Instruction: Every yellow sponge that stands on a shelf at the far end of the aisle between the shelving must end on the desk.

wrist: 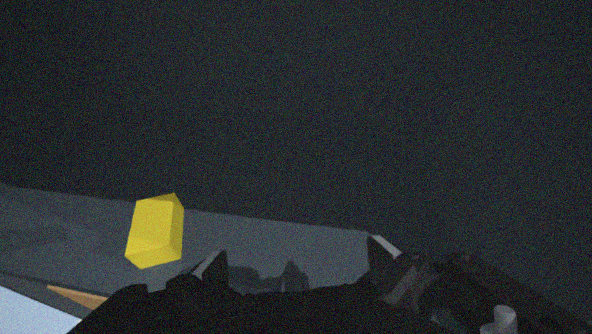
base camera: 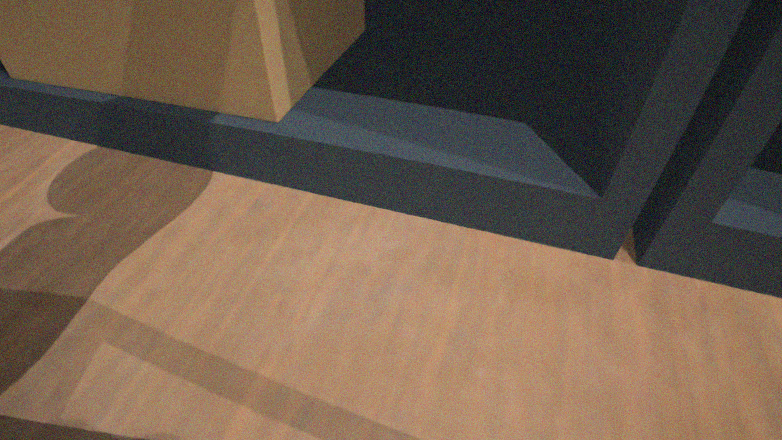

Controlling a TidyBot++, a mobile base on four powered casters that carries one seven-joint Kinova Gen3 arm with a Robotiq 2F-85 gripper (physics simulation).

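Frame: origin at the arm's base, x left, y down, z back, level; metres.
Seen in the pictures: gripper, fingertip midpoint: [wrist: 298, 259].
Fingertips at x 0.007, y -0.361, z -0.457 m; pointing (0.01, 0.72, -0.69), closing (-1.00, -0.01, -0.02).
Pixels of each thing's top centre, then the offset from my fingertips to it. "spot": a spot on its surface instead. Level surfaces: height alone.
- yellow sponge, middle of its top: [wrist: 151, 221] dz -0.157, dx +0.226, dy +0.179 m
- dark grey shelf board, its level: dy +0.224 m
- tan box, surface spot: [base camera: 180, 54] spot: dz -0.082, dx +0.253, dy +0.612 m
- wooden floor, its level: dy +0.757 m
A yellow sponge [wrist: 154, 231] stands upright on a dark grey shelf board [wrist: 50, 225] in the wrist view, left of the fingers. My gripper [wrist: 298, 259] is open, its two fingertips wide apart at the bottom of the wrist view, with nothing between them. The sponge lies outside the fingers, beyond the left fingertip, and does not touch it. A shadow of the gripper falls on the board between the fingertips. The desk does not show in either view.
In the base camera view a tan box [base camera: 180, 54] sits on the bottom shelf of a dark shelving unit [base camera: 349, 180]. A second unit [base camera: 721, 257] stands close to its right. Shadows fall on the wooden floor [base camera: 437, 317] at left. A dark panel [wrist: 325, 110] fills the upper wrist view.
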